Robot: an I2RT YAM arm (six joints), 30 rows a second.
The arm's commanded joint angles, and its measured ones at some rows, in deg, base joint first. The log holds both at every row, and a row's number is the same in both.
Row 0, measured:
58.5 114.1 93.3 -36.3 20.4 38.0
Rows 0 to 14, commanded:
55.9 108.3 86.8 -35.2 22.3 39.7
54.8 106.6 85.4 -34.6 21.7 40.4
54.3 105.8 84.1 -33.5 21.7 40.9
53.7 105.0 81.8 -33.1 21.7 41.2
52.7 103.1 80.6 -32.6 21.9 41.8
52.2 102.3 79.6 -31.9 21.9 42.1
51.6 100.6 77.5 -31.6 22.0 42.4
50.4 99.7 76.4 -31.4 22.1 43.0
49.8 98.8 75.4 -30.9 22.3 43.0
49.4 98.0 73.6 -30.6 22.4 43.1
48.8 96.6 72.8 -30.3 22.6 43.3
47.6 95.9 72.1 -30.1 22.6 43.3
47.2 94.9 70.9 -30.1 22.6 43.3
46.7 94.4 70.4 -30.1 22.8 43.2
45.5 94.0 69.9 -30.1 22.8 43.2
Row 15, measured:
48.8 97.9 72.1 -29.4 18.5 43.2
